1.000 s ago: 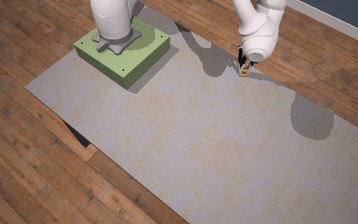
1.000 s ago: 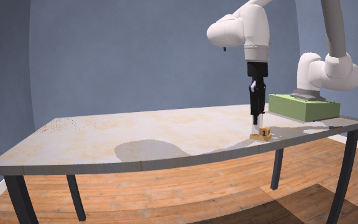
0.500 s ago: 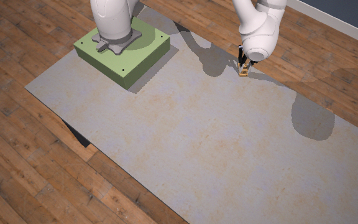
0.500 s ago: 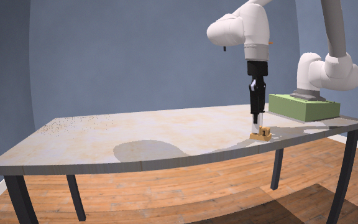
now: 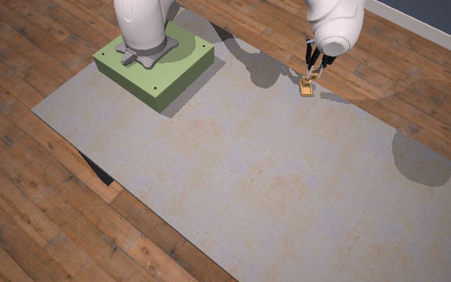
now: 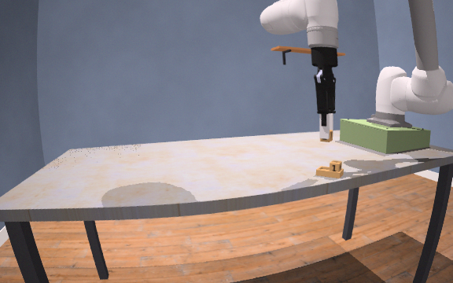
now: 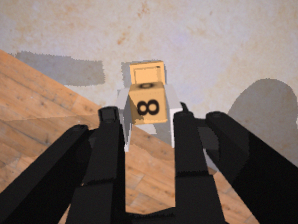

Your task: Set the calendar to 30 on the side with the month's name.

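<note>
The wooden calendar tray is 130 mm below my hand, 10 mm to the left of it and 10 mm behind it. From my hand the other things lie so: wooden cube: 30 mm below.
</note>
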